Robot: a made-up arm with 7 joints.
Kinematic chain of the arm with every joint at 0, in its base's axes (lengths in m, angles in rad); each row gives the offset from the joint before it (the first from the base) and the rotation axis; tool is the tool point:
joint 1: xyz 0 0.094 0 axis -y
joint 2: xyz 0 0.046 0 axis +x
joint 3: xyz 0 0 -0.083 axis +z
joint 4: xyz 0 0 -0.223 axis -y
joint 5: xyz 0 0 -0.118 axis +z
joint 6: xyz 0 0 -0.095 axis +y
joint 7: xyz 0 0 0 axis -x
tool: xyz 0 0 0
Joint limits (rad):
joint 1: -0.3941..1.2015
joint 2: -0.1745..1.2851
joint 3: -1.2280..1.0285
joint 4: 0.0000..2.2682
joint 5: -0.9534..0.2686
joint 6: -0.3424..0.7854
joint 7: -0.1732..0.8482
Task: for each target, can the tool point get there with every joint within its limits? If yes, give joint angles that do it. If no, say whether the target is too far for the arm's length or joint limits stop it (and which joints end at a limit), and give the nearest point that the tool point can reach.
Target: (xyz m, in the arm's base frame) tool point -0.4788 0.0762 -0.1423
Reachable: no: joint limits stop it (at a limit: joint 1, joint 2, joint 4) | nearest point -0.1963 0.0499 -0.4719 | short by 0.435 m
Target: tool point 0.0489 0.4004 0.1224
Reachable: yes | joints 0.9329 1.1082 0.8541 1.9967 -0.3994 0.0115 0.5324
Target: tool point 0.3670 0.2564 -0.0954
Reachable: yes | joints 0.7268 0.3514 0.0038 1.4296 -0.2529 0.5056 0.2079
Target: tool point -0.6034 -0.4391 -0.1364
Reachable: no: too far | nearest point -0.0785 -0.1074 -0.3571 | short by 0.659 m
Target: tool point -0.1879 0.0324 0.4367
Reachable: no: joint limits stop it (at a limit: joint 1, joint 2, joint 4) | nearest point -0.0054 0.3322 0.1354 | short by 0.463 m
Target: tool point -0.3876 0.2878 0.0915
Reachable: no: joint limits stop it (at a limit: joint 1, joint 2, joint 3) | nearest point -0.0504 0.3426 0.1102 | short by 0.342 m
